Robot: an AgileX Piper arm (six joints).
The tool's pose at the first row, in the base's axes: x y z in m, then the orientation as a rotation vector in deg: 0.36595, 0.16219, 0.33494, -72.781, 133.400, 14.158
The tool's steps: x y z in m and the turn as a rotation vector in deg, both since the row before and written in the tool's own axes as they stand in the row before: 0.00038, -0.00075, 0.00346, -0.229, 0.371, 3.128; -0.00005, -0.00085, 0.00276, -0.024, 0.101, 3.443; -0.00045, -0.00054, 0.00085, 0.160, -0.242, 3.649; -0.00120, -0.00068, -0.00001, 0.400, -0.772, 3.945; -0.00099, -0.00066, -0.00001, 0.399, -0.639, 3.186; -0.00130, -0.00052, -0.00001, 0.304, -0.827, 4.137; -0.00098, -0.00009, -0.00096, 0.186, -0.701, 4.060; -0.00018, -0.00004, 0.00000, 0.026, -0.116, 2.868; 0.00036, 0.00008, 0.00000, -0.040, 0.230, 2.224; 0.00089, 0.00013, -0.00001, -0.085, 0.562, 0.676; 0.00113, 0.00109, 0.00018, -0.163, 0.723, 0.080; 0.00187, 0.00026, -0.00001, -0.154, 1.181, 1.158; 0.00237, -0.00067, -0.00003, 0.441, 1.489, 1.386; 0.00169, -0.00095, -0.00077, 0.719, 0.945, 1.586; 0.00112, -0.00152, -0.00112, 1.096, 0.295, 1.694
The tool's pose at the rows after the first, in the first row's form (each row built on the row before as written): 0.36750, 0.16278, 0.33179, -69.458, 135.870, 15.248; 0.36907, 0.16333, 0.32943, -65.499, 138.204, 16.332; 0.37000, 0.16361, 0.32891, -61.012, 140.239, 17.417; 0.37122, 0.16391, 0.32949, -55.806, 141.819, 18.521; 0.37231, 0.16401, 0.32996, -51.534, 142.959, 19.306; 0.37353, 0.16431, 0.33058, -46.034, 144.295, 20.573; 0.37395, 0.16434, 0.33189, -40.680, 145.541, 21.899; 0.37411, 0.16438, 0.33198, -37.044, 146.677, 22.859; 0.37379, 0.16431, 0.33181, -34.336, 147.807, 23.604; 0.37301, 0.16412, 0.33140, -33.706, 148.606, 23.828; 0.37165, 0.16475, 0.33091, -33.916, 149.315, 23.931; 0.37000, 0.16434, 0.33009, -32.898, 150.888, 24.276; 0.36832, 0.16297, 0.32891, -31.482, 152.874, 23.831; 0.36706, 0.16133, 0.32868, -29.503, 154.416, 23.144; 0.36637, 0.15926, 0.32891, -27.034, 155.367, 22.059
